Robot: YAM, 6 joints.
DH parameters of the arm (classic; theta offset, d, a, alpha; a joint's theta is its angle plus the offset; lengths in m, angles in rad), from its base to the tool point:
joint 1: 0 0.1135 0.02 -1.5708
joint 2: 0 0 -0.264 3.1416
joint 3: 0.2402 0 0.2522 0
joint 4: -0.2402 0 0.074 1.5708
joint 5: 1.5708 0 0 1.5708
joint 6: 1.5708 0.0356 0 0
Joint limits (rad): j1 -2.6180..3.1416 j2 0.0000..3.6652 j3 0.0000..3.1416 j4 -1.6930..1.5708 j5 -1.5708..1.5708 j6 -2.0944..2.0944
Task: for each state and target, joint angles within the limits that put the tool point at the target. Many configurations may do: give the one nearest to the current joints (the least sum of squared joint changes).
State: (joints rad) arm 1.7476 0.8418 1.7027 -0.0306 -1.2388 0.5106
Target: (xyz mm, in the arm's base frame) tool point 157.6 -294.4 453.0
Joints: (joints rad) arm 2.1658 0.0749 1.7535 -0.0731 -1.3234 0.5106
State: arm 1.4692 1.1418 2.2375 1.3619 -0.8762 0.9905
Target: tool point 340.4 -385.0 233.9
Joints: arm 2.3474 0.4054 2.9206 1.5708 -0.8615 0.9905
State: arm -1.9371 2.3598 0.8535 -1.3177 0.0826 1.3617
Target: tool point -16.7 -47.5 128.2
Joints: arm -1.8795 2.1031 0.2865 -1.6930 0.0415 1.3617
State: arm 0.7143 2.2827 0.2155 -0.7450 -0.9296 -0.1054
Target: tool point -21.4 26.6 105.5
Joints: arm 0.5102 2.3444 0.0049 -1.0492 -1.2394 -0.1054
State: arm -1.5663 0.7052 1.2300 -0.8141 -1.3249 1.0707
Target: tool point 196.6 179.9 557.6
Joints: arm -2.2736 0.4856 2.1302 -0.3957 -1.2451 1.0707
